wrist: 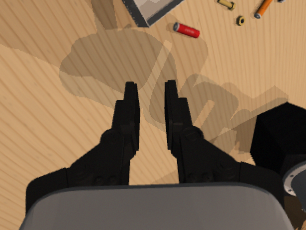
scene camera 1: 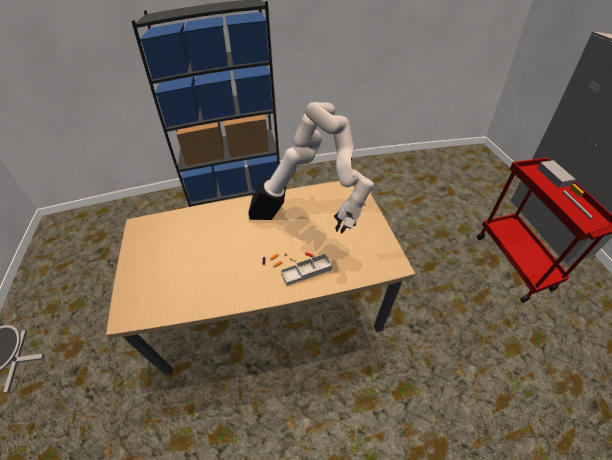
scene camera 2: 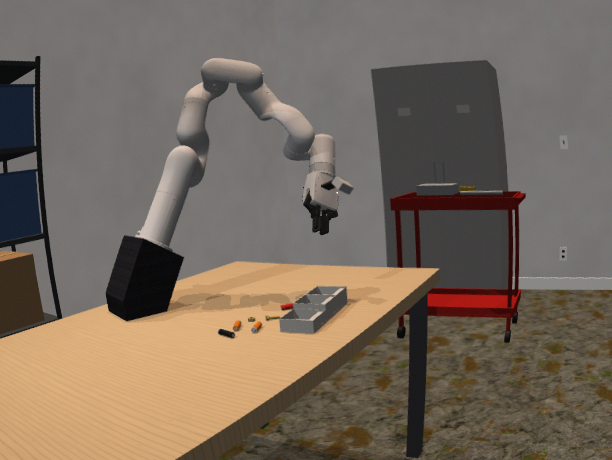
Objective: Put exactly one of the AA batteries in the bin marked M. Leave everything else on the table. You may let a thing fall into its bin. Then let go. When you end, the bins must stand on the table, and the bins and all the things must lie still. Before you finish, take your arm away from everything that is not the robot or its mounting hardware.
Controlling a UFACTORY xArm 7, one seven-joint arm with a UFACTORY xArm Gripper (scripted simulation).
Labels:
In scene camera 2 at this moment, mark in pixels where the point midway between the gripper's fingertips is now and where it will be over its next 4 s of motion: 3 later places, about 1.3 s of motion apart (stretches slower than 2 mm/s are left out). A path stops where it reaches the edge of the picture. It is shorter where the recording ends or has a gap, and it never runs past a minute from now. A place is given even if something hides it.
My gripper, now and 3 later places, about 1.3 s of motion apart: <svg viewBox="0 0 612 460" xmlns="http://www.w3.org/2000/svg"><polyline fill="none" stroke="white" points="320,232 297,236 264,241 285,278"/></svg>

